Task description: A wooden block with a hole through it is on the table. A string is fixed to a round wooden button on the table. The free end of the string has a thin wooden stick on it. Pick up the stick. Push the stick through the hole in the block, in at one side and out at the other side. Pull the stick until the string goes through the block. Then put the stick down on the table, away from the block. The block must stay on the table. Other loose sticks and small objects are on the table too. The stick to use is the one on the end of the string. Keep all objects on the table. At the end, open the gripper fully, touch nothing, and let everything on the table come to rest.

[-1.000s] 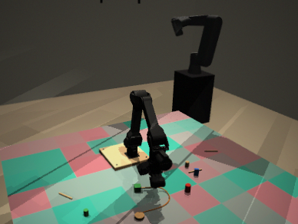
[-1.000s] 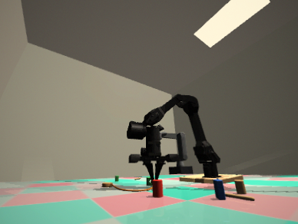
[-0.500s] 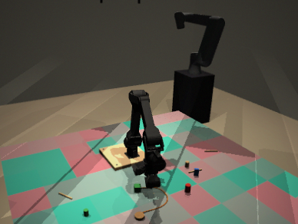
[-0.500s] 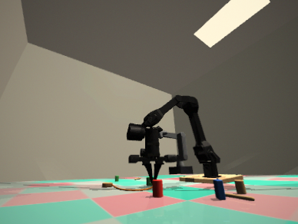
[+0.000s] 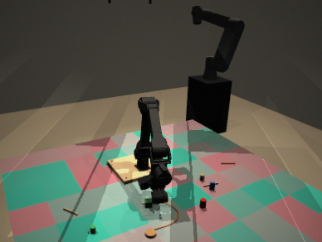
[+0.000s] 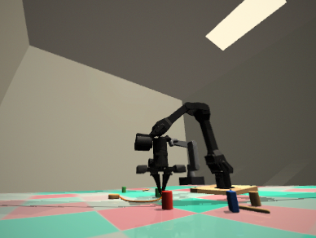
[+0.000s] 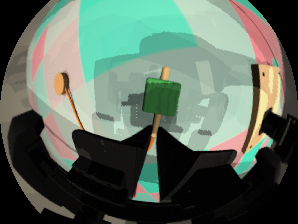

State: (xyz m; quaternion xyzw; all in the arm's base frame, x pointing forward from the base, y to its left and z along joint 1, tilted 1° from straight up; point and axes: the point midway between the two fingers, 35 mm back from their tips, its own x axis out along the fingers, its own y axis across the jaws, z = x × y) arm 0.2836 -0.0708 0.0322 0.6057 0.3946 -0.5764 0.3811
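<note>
My gripper tip is now 40 mm to the left of the green block and 20 mm past it. Round my gripper tip: round wooden button (140 mm ahead, 110 mm to the right, 10 mm below); red cylinder (160 mm to the left, 100 mm ahead, 10 mm above); thin wooden stick (10 mm to the right, 10 mm behind).
</note>
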